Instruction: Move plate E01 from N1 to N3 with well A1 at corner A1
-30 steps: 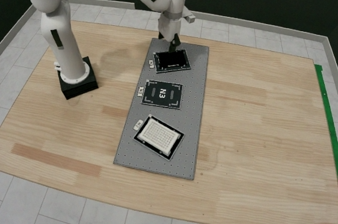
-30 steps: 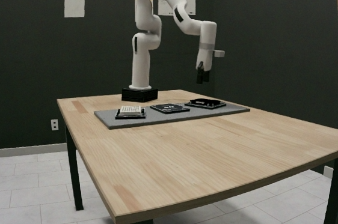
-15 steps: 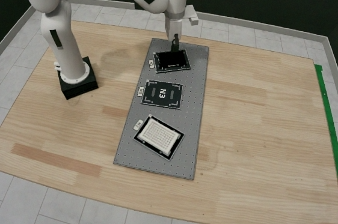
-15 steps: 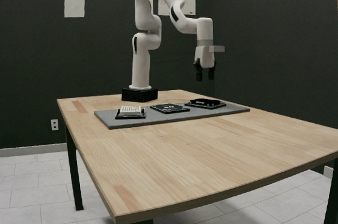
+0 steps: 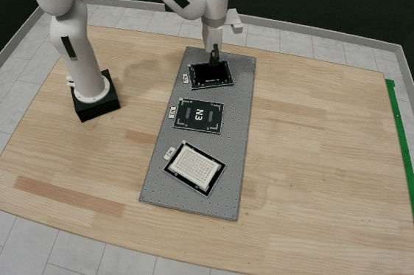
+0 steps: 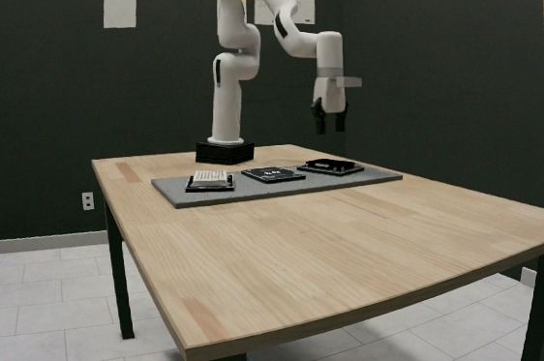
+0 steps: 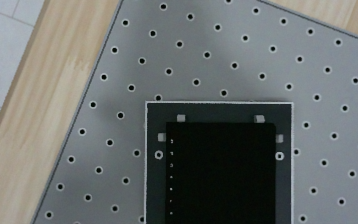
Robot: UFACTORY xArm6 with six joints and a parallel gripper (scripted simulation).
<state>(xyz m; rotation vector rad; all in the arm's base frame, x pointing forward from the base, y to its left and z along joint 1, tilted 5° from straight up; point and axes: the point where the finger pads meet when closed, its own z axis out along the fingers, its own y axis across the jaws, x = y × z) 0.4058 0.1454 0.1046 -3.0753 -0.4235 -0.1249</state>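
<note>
The black plate E01 lies 10 cm below my hand. Round my hand: white plate E07: 1 cm behind, 38 cm to the right, 10 cm below; then nest N3: 2 cm behind, 19 cm to the right, 12 cm below.
</note>
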